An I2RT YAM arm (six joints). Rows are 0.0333 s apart.
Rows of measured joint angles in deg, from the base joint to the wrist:
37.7 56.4 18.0 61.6 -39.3 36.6
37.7 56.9 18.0 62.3 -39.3 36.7
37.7 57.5 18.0 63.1 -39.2 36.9
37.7 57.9 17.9 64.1 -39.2 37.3
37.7 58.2 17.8 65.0 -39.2 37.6
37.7 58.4 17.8 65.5 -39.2 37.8
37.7 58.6 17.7 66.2 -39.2 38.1
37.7 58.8 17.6 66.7 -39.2 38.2
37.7 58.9 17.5 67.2 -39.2 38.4
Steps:
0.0 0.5 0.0 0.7 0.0 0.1
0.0 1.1 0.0 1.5 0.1 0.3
0.0 1.5 -0.1 2.5 0.1 0.7
0.0 1.8 -0.2 3.4 0.1 1.0
0.0 2.0 -0.2 3.9 0.1 1.2
0.0 2.2 -0.3 4.6 0.1 1.5
0.0 2.4 -0.4 5.1 0.1 1.6
0.0 2.5 -0.5 5.6 0.1 1.8

